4 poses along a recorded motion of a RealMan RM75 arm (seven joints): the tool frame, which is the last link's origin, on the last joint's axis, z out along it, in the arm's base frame.
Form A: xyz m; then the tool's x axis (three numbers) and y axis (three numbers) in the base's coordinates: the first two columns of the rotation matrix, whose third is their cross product.
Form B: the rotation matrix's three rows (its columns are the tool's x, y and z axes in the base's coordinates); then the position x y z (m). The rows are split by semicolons. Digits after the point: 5 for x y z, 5 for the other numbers.
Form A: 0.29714 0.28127 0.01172 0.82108 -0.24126 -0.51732 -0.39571 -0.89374 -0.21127
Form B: 0.82108 -0.39571 -0.41138; -0.24126 -0.89374 0.37818; -0.51732 -0.21127 -0.82930; 0.29714 0.28127 0.01172
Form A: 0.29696 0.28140 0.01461 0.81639 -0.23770 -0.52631 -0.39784 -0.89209 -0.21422
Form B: 0.81639 -0.39784 -0.41860; -0.23770 -0.89209 0.38427; -0.52631 -0.21422 -0.82286; 0.29696 0.28140 0.01461
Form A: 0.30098 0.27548 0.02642 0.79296 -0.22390 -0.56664 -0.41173 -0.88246 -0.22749
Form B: 0.79296 -0.41173 -0.44910; -0.22390 -0.88246 0.41369; -0.56664 -0.22749 -0.79194; 0.30098 0.27548 0.02642
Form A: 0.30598 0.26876 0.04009 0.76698 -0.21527 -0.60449 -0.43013 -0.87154 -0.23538
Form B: 0.76698 -0.43013 -0.47617; -0.21527 -0.87154 0.44054; -0.60449 -0.23538 -0.76105; 0.30598 0.26876 0.04009
